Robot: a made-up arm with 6 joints.
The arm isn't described. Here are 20 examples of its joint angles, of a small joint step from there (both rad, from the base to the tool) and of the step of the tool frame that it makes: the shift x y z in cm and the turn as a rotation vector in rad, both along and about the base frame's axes.
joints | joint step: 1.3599 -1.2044 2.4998 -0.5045 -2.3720 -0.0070 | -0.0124 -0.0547 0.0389 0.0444 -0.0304 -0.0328
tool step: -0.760 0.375 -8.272 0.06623 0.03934 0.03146
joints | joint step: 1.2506 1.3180 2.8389 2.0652 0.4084 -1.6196 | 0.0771 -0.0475 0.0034 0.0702 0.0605 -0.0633
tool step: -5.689 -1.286 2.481 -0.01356 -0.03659 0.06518
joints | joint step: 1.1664 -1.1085 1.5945 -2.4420 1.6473 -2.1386 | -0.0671 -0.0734 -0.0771 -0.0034 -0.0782 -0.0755
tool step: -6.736 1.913 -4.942 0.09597 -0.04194 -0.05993
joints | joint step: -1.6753 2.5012 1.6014 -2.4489 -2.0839 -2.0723 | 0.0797 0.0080 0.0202 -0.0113 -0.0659 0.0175
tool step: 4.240 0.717 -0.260 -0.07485 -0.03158 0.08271
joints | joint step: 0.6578 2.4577 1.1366 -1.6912 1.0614 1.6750 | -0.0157 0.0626 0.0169 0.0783 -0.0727 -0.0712
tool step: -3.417 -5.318 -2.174 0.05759 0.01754 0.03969
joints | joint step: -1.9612 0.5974 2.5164 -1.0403 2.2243 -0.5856 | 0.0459 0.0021 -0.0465 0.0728 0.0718 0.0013
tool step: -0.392 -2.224 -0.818 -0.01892 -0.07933 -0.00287
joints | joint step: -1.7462 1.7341 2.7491 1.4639 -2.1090 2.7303 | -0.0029 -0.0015 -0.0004 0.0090 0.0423 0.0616
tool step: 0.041 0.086 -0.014 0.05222 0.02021 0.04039
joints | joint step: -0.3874 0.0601 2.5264 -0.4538 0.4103 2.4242 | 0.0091 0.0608 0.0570 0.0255 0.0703 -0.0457
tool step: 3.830 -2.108 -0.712 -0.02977 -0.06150 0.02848
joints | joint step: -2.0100 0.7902 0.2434 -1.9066 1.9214 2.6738 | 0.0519 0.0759 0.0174 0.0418 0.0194 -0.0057
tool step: 2.497 -2.006 -5.669 0.07359 0.01982 0.05888
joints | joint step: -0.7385 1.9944 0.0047 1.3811 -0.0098 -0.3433 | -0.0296 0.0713 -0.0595 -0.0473 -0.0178 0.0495
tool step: -8.394 4.108 -4.254 0.08231 0.10854 -0.01960
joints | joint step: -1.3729 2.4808 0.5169 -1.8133 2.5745 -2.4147 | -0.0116 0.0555 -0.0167 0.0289 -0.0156 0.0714
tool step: -1.702 5.404 0.381 0.10622 0.01161 -0.04979
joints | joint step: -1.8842 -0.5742 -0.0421 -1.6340 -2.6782 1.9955 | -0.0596 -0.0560 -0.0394 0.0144 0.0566 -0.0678
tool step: 0.474 3.098 -1.565 0.02941 0.02716 -0.14466
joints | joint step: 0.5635 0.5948 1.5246 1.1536 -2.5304 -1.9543 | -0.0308 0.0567 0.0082 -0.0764 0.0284 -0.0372
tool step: 6.278 0.277 -3.351 0.00509 0.02237 0.01540
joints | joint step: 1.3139 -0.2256 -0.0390 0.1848 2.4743 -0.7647 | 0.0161 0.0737 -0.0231 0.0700 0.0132 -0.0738
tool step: 0.583 6.402 -1.528 -0.12366 -0.10640 0.04506
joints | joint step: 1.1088 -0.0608 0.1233 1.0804 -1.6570 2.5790 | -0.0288 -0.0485 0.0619 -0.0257 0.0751 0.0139
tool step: -1.868 -6.326 3.513 0.12328 -0.05413 0.04797
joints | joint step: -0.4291 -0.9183 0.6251 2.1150 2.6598 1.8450 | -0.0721 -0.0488 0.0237 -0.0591 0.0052 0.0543
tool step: -2.421 6.171 -4.100 -0.05701 -0.07391 0.03512
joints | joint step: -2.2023 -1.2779 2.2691 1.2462 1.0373 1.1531 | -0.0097 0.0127 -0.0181 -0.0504 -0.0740 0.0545
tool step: 0.656 0.814 2.281 0.04124 0.03388 0.06117
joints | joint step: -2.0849 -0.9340 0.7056 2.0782 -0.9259 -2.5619 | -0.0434 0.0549 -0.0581 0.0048 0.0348 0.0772
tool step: -0.728 -7.628 4.959 0.15748 -0.09349 -0.09562
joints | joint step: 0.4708 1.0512 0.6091 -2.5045 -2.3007 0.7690 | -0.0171 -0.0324 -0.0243 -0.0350 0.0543 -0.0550
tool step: 0.107 -1.162 2.798 -0.02642 0.05439 -0.01446
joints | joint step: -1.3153 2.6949 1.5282 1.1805 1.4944 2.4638 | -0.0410 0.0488 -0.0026 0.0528 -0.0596 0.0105
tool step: -2.436 4.381 -2.815 0.04360 0.08770 -0.01283
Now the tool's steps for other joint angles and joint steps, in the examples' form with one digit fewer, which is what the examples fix.
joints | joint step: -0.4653 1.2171 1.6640 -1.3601 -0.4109 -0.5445 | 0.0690 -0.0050 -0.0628 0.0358 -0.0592 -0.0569
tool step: 2.41 6.41 -2.34 0.0334 0.0891 0.1230
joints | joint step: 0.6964 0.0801 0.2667 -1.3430 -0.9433 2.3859 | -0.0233 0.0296 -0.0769 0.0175 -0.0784 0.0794
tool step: 1.03 -0.92 -4.76 -0.0950 0.0006 0.0594
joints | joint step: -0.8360 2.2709 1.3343 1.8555 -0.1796 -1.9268 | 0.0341 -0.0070 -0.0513 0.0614 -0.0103 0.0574
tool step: 2.77 3.49 -1.33 -0.0162 0.0922 0.1230
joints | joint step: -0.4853 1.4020 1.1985 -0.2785 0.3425 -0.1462 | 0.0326 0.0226 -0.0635 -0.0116 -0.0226 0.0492
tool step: 0.78 3.52 -4.99 0.0186 0.1165 0.0323
